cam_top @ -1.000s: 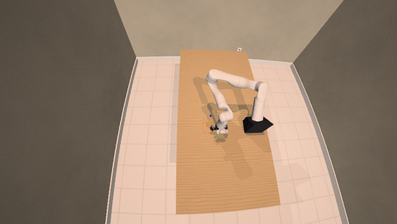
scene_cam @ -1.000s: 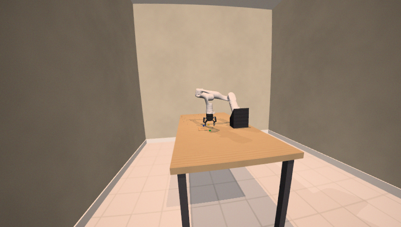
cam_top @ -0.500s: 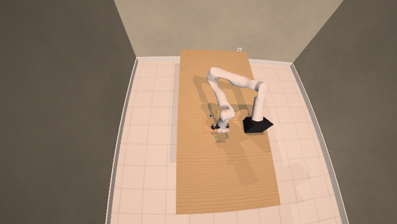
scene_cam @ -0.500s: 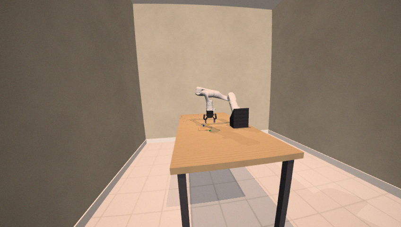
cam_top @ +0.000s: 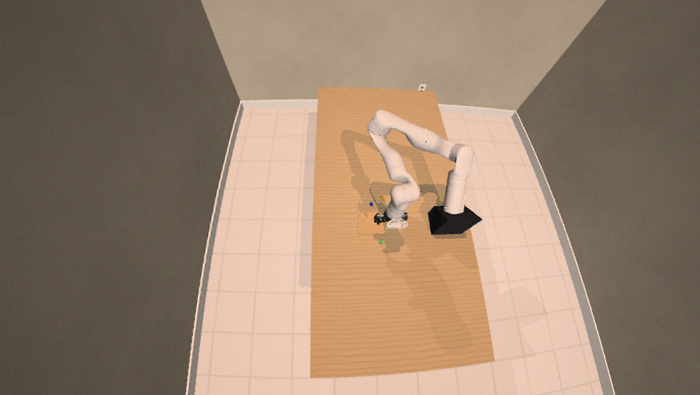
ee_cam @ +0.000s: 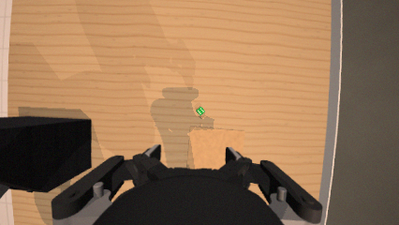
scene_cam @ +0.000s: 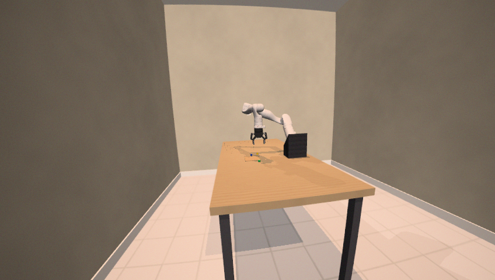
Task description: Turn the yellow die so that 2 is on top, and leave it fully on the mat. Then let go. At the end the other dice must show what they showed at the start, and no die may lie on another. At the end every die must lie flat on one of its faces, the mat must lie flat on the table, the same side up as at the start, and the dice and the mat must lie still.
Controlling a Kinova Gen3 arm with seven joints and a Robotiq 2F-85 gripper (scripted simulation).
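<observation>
Now: the yellow die 200 mm to the right of my hand, 140 mm below it and 20 mm behind it. Round my hand: green die (140 mm below, 50 mm to the left, 10 mm ahead); blue die (160 mm to the right, 140 mm below, 50 mm ahead); tan mat (150 mm below, 60 mm to the right, 60 mm ahead).
</observation>
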